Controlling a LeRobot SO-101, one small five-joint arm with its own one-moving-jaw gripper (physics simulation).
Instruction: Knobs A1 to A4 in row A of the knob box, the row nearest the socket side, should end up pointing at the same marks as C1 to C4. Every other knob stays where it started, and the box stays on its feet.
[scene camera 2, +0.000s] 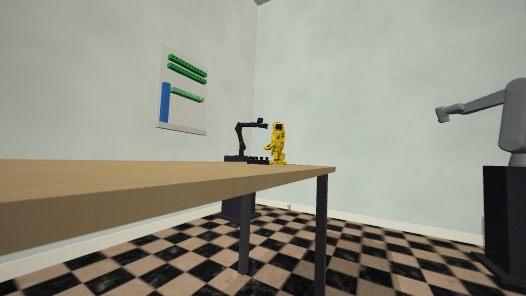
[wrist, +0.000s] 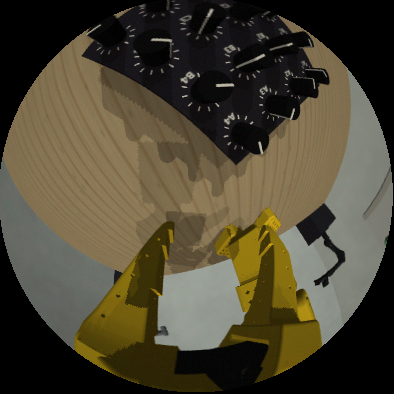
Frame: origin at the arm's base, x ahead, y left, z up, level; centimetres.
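Seen in the pictures: hand, its tool point: (scene camera 2: 278, 157) (wrist: 173, 229); arm's base, origin of its link: (wrist: 247, 225).
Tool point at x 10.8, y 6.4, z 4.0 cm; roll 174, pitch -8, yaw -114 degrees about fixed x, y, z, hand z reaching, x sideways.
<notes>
Pixels of each thing's middle, then the offset from my tool point to it. Level surfaces: height alone.
- black knob box, middle of its body: (wrist: 237, 38) (scene camera 2: 258, 160) dx +8.4, dy -6.8, dz -2.0 cm
- A3, middle of its body: (wrist: 282, 106) dx +4.3, dy -7.4, dz -0.9 cm
- A2, middle of its body: (wrist: 304, 86) dx +5.5, dy -9.8, dz -0.9 cm
- knob, middle of its body: (wrist: 153, 48) dx +7.8, dy -2.6, dz -0.9 cm
- B4, middle of its body: (wrist: 209, 88) dx +5.4, dy -3.9, dz -0.9 cm
- B3, middle of its body: (wrist: 252, 58) dx +6.7, dy -6.2, dz -0.9 cm
- wooden table, height of its surface: dz -3.9 cm
The black knob box (scene camera 2: 258, 161) (wrist: 172, 95) stands on the table beside the yellow arm. In the wrist view, A4 (wrist: 248, 136) is nearest the box corner, with its white line towards the lower edge; A3 (wrist: 281, 106), A2 (wrist: 303, 86) and A1 (wrist: 317, 76) recede to the right. A knob (wrist: 152, 50) in C4's place has its line pointing right in the picture; C3 (wrist: 207, 19) has a slanted line. C1 and C2 cannot be read clearly. My gripper (wrist: 218, 229) is open and empty, its tips apart from the box. In the scene view its jaws are too small to judge.
B4 (wrist: 211, 87) and B3 (wrist: 252, 60) stand between rows A and C. Yellow arm parts (wrist: 245, 255) show between the jaws. A black arm (scene camera 2: 241, 135) (wrist: 340, 257) stands behind the box. The wooden table (scene camera 2: 150, 175) ends near the yellow arm. A grey arm (scene camera 2: 515, 120) stands far right.
</notes>
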